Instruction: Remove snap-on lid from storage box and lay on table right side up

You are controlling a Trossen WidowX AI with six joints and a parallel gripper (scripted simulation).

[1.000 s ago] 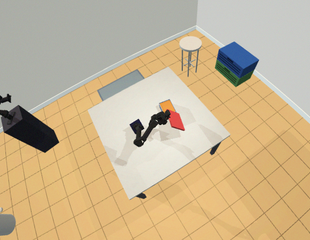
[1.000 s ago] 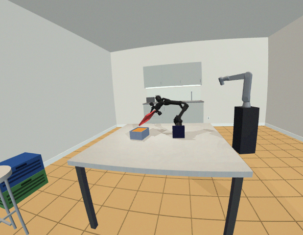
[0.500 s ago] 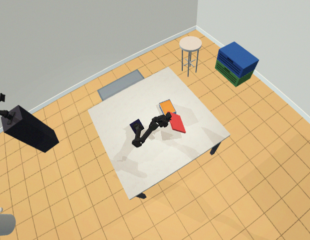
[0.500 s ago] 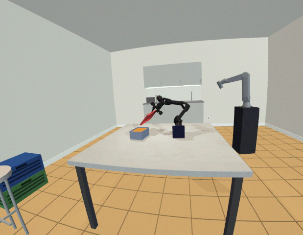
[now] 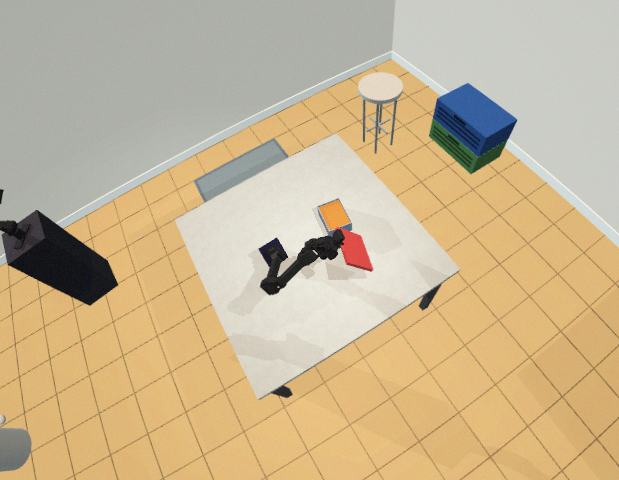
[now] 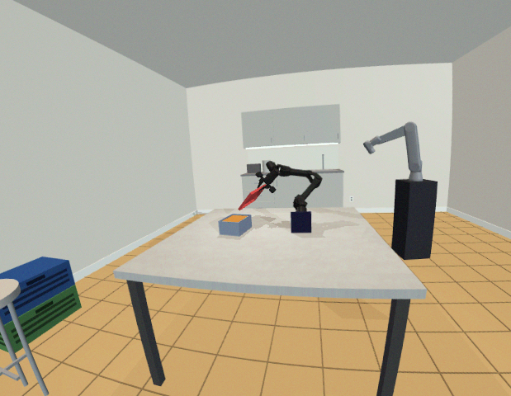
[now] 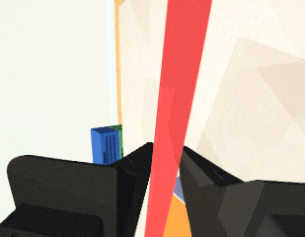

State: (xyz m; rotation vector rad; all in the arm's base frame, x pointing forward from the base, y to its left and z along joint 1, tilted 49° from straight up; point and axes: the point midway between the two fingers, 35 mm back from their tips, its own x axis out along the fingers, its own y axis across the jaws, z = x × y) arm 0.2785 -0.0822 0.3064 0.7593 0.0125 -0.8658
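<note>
The lid is 5 cm ahead of my gripper tip, 3 cm to the right of it and 6 cm below it. Round my gripper tip: storage box 14 cm ahead, 25 cm to the left, 19 cm below.
</note>
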